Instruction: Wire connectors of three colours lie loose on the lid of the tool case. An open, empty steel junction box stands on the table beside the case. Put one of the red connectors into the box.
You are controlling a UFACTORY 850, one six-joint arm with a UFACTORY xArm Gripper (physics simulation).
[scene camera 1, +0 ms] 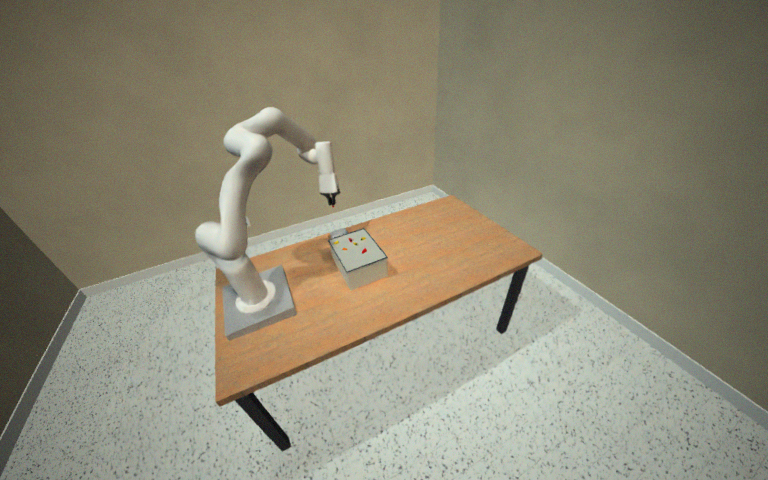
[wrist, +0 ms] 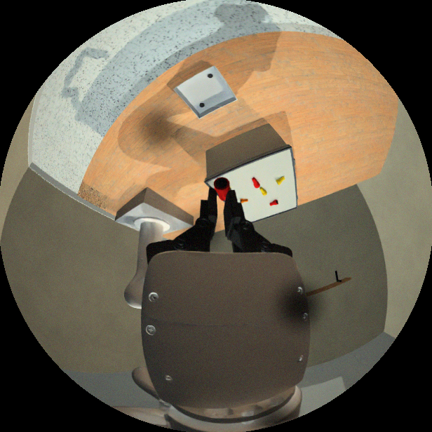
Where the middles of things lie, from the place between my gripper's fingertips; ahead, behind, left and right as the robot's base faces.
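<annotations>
With the steel junction box (wrist: 204,92) as my reference, my hand is 6 cm to the right of it, 3 cm short of it and 26 cm above it. Then there is the tool case (scene camera 1: 358,269), which I find 25 cm to the right of my hand, 3 cm ahead of it and 21 cm below it. Going by their middles, the steel junction box is the nearest to my hand of the things named here.
</annotations>
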